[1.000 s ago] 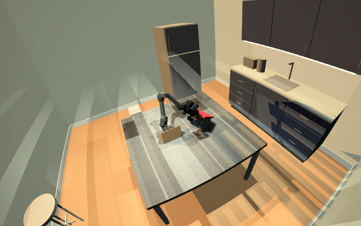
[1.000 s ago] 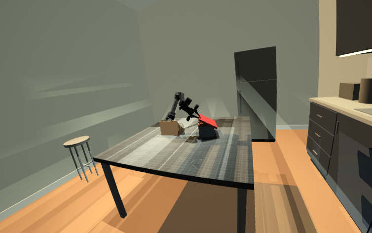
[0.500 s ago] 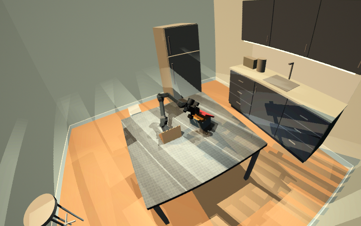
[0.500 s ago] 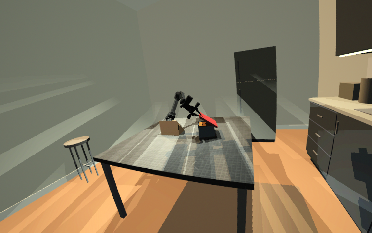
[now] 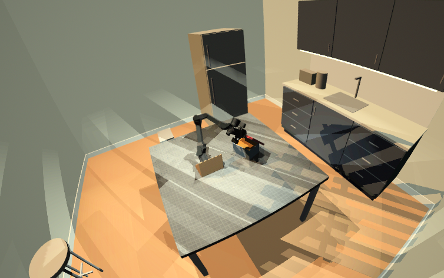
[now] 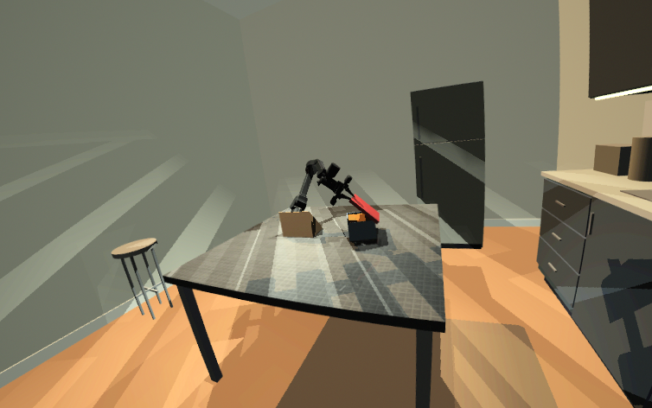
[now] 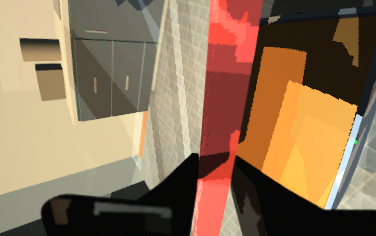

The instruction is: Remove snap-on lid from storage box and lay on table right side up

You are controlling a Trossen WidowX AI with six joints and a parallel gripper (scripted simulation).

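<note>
My gripper tip is 60 mm short of the lid and 50 mm above it. The rest, counted from my gripper tip: storage box 160 mm below, 20 mm ahead, 10 mm to the left.
</note>
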